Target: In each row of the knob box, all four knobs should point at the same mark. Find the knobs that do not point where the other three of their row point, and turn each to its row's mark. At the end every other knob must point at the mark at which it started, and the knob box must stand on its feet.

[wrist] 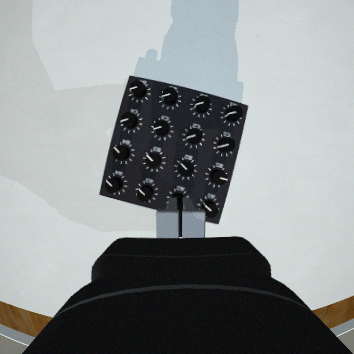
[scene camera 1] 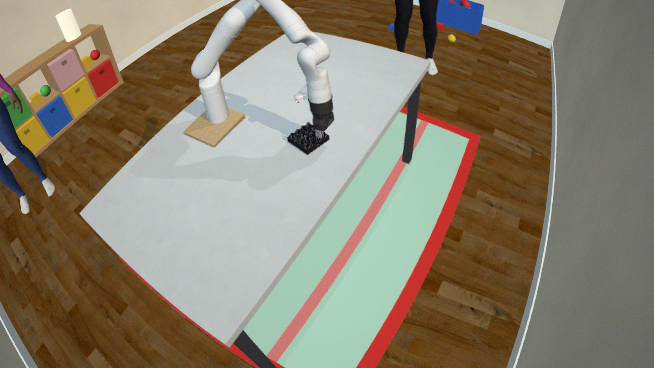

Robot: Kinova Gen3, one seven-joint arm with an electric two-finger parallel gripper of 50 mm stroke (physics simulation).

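Frame: origin at the arm's base, x ahead, y left, z up, level; metres.
Seen in the pictures: gripper, fingertip midpoint: (wrist: 179, 210) (scene camera 1: 320, 136); arm's base, link origin: (scene camera 1: 219, 116).
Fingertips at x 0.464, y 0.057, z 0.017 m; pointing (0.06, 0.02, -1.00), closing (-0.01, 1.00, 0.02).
Pixels of each thing's top centre, then the offset from my fingertips to it. Level surfaces: height alone.
- black knob box, top centre: (wrist: 173, 147) (scene camera 1: 307, 133) dy -0.004, dx -0.048, dz +0.000 m
- first knob, top centre: (wrist: 111, 185) dy -0.053, dx -0.019, dz -0.001 m
- second knob, top centre: (wrist: 143, 194) dy -0.027, dx -0.013, dz -0.001 m
- grey table, surface height: dz -0.039 m
The black knob box (scene camera 1: 306, 146) (wrist: 137, 140) lies flat on the table, its knobs up. In the wrist view, the knobs of the top two rows point left and slightly down. In the third row, three knobs point up-left, while the rightmost knob (wrist: 218, 177) points right. In the bottom row, the first knob (wrist: 114, 185), the second knob (wrist: 146, 192) and the rightmost knob (wrist: 210, 206) point up-left. My gripper (scene camera 1: 319, 134) (wrist: 179, 210) is shut and empty, its fingertips at the bottom row's third knob. They hide that knob's pointer.
The box stands on the grey table (scene camera 1: 200, 240), with the arm's wooden base plate (scene camera 1: 195, 131) to its left in the scene view. The table's long edge runs to the right of the box. Shadows of the arm fall across the table top.
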